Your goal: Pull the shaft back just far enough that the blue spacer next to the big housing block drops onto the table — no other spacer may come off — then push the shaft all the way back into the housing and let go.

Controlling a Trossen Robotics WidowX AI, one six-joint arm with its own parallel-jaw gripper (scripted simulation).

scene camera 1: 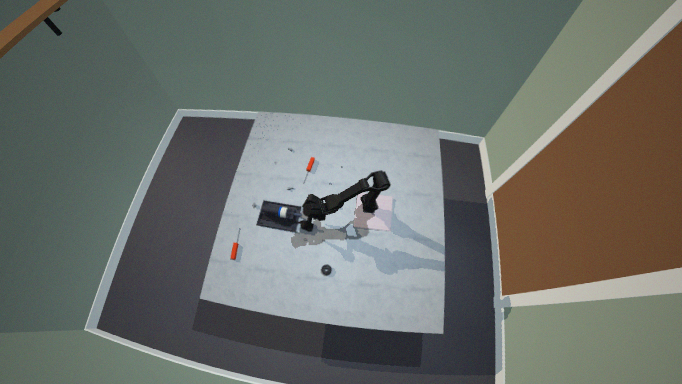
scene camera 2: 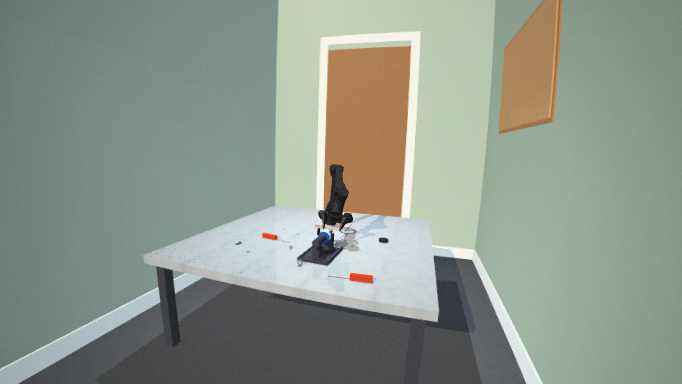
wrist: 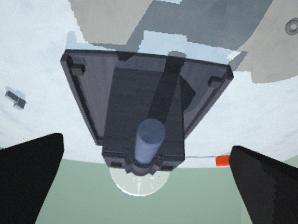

Scene:
same spot on plate: (scene camera 2: 322, 253) = (scene camera 1: 272, 216)

